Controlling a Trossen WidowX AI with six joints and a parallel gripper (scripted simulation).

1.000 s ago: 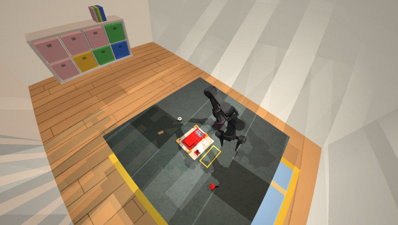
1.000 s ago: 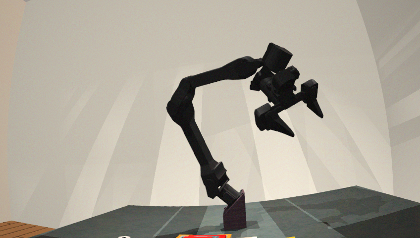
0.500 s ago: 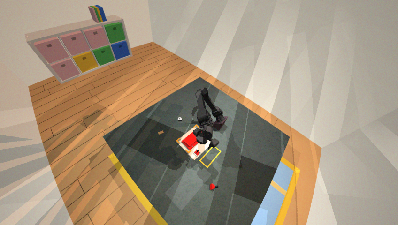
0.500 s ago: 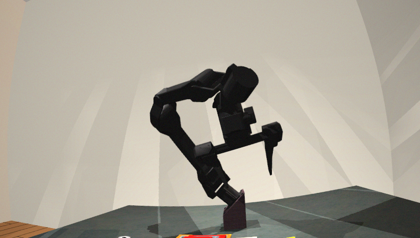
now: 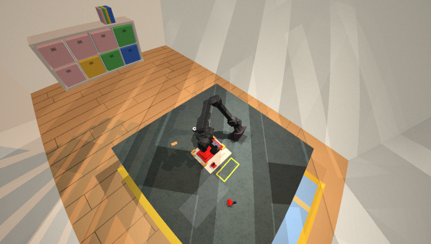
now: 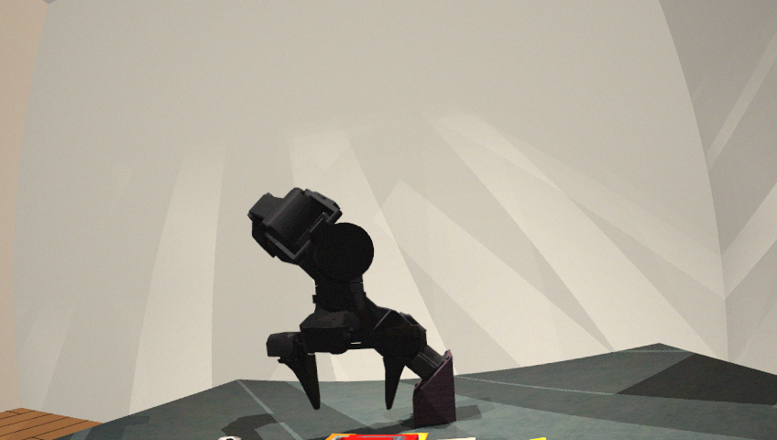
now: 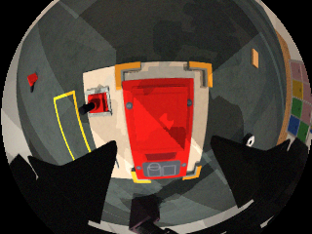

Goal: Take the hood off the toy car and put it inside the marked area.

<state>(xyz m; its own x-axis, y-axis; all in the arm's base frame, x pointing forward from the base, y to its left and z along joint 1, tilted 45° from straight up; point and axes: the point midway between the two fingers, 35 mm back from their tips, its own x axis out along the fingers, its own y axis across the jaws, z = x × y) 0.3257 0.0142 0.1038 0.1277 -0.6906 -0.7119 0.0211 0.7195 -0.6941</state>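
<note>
Now: gripper tip 6 cm above the red hood.
</note>
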